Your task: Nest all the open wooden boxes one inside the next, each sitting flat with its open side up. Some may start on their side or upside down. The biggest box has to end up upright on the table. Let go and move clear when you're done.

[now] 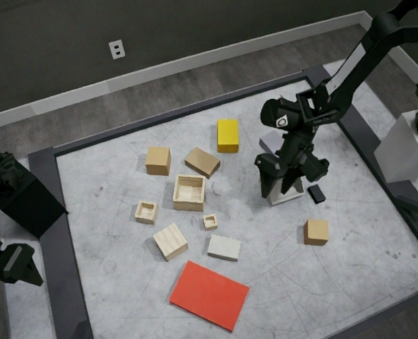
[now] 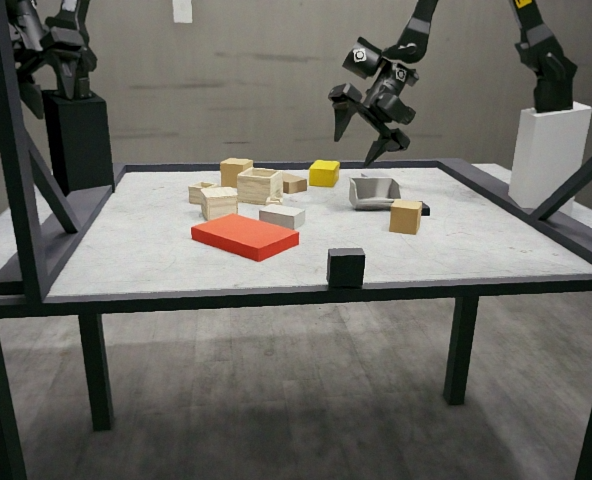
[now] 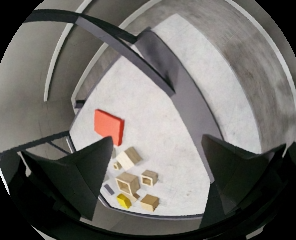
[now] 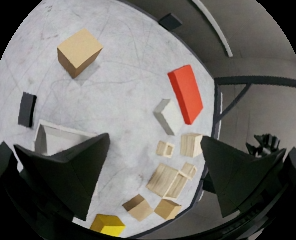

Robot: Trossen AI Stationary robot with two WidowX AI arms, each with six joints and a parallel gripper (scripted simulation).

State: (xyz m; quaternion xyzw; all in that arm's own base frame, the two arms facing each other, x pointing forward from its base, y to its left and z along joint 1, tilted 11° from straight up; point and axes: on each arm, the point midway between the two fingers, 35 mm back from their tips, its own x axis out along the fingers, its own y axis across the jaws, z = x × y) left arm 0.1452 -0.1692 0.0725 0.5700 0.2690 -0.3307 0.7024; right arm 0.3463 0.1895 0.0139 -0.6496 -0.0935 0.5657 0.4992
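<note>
Now: left hand 400 mm to the left of the white block, 230 mm above it and 60 mm short of it. From my left hand the other things lie so: red slab 350 mm to the right, 230 mm below, 40 mm behind; tan block 380 mm to the right, 320 mm ahead, 230 mm below; white tray 580 mm to the right, 220 mm below, 210 mm ahead.
Right now my right hand is 120 mm above the white tray, 60 mm short of it and 40 mm to the left of it. The rest, counted from my right hand: black block 140 mm below, 130 mm to the right, 20 mm ahead; then grey block 180 mm ahead, 130 mm below, 60 mm to the right; then white block 140 mm to the left, 140 mm below, 90 mm behind.
</note>
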